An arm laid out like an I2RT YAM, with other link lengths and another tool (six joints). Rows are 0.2 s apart.
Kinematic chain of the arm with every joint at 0, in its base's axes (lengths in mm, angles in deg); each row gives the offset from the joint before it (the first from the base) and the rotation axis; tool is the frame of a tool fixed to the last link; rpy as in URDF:
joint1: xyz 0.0 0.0 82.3 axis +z
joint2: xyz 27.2 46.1 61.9 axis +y
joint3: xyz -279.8 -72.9 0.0 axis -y
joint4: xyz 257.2 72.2 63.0 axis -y
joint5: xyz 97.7 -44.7 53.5 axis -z
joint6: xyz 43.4 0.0 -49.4 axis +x
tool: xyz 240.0 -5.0 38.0 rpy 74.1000 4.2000 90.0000
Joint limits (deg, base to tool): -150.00..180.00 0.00..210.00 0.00..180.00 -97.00..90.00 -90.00..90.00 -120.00..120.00
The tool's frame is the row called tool.
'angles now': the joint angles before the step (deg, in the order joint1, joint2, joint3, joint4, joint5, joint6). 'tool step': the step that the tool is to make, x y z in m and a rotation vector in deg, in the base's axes. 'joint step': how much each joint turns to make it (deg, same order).
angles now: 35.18 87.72 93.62 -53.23 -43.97 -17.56
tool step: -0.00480 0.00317 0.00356 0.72 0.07 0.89
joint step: 0.26 -0.02 -0.04 0.34 -0.89 -0.05
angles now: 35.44 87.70 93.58 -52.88 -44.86 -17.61
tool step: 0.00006 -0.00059 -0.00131 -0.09 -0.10 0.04
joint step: -0.06 -0.07 -0.24 0.04 0.03 -0.23
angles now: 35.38 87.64 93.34 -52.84 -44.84 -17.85
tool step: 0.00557 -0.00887 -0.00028 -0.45 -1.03 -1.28
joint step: -0.84 -1.25 -0.91 -0.07 1.00 -0.46
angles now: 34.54 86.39 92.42 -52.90 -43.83 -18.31
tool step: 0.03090 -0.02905 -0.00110 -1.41 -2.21 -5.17
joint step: -3.71 -1.87 -0.97 -0.32 2.73 -0.78
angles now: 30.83 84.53 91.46 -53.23 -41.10 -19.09
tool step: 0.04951 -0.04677 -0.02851 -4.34 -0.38 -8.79
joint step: -5.14 -0.68 -2.54 0.11 5.42 -0.05
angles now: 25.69 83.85 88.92 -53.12 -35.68 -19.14
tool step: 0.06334 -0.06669 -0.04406 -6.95 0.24 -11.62
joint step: -5.68 1.60 -1.89 0.82 8.66 0.48
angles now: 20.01 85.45 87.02 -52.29 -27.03 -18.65
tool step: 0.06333 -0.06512 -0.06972 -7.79 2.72 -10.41
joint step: -4.44 7.02 -0.93 3.32 8.85 0.89
